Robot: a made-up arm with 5 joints.
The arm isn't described. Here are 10 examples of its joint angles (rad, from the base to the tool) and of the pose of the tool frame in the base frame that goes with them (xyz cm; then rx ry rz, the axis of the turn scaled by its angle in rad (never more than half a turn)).
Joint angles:
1: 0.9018 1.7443 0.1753 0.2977 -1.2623
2: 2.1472 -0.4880 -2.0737 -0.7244 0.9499
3: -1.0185 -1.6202 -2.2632 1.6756 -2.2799
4: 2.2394 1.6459 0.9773 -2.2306 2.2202
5: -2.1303 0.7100 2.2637 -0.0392 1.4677
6: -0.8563 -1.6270 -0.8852 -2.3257 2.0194
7: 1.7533 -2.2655 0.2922 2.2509 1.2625
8: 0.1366 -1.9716 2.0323 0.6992 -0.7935
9: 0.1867 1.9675 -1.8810 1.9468 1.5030
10: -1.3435 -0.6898 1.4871 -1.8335 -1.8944
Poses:
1: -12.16 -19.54 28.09 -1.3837 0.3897 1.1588
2: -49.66 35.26 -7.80 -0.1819 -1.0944 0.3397
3: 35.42 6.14 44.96 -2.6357 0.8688 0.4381
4: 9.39 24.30 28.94 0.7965 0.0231 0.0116
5: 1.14 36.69 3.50 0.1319 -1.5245 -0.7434
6: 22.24 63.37 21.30 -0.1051 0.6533 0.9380
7: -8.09 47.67 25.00 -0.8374 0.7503 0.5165
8: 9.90 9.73 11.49 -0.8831 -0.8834 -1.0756
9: 13.06 19.21 66.15 -0.2881 -0.2350 -0.0161
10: -1.39 8.24 -18.03 -1.3699 0.7034 -2.3182
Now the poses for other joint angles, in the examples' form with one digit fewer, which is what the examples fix.
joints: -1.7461 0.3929 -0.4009 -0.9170 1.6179
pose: 20.5 18.7 43.7 0.651 0.306 0.907
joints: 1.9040 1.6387 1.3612 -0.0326 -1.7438
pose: 8.0 6.5 10.1 -1.585 -1.161 0.716
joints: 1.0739 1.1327 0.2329 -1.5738 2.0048
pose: 3.2 0.4 -2.4 0.883 1.624 -1.302
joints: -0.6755 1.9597 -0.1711 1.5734 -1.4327
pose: 41.6 -11.4 16.1 -0.303 -1.815 -1.678
